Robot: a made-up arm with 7 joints. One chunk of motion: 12 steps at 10 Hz.
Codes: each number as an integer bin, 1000 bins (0 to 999) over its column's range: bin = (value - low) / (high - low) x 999, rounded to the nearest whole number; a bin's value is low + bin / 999 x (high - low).
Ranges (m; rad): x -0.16..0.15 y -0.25..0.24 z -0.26..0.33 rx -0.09..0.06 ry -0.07..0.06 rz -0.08..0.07
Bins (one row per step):
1: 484 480 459 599 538 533
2: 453 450 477 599 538 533
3: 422 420 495 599 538 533
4: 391 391 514 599 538 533
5: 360 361 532 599 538 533
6: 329 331 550 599 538 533
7: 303 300 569 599 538 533
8: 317 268 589 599 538 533
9: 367 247 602 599 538 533
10: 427 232 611 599 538 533
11: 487 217 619 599 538 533
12: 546 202 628 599 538 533
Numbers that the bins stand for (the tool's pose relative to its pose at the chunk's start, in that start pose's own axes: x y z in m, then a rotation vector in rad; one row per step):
1: -0.0098 -0.0146 0.0111 -0.0001 0.0000 0.0000
2: -0.0194 -0.0293 0.0217 -0.0001 0.0000 0.0000
3: -0.0290 -0.0440 0.0323 -0.0001 0.0000 0.0000
4: -0.0387 -0.0582 0.0436 -0.0001 0.0000 0.0000
5: -0.0483 -0.0729 0.0542 -0.0001 0.0000 0.0000
6: -0.0579 -0.0876 0.0648 -0.0001 0.0000 0.0000
7: -0.0660 -0.1029 0.0760 -0.0001 0.0000 0.0000
8: -0.0616 -0.1185 0.0879 -0.0001 0.0000 0.0000
9: -0.0461 -0.1288 0.0955 -0.0001 0.0000 0.0000
10: -0.0275 -0.1362 0.1009 -0.0001 0.0000 0.0000
11: -0.0089 -0.1436 0.1056 -0.0001 0.0000 0.0000
12: 0.0094 -0.1509 0.1109 -0.0001 0.0000 0.0000

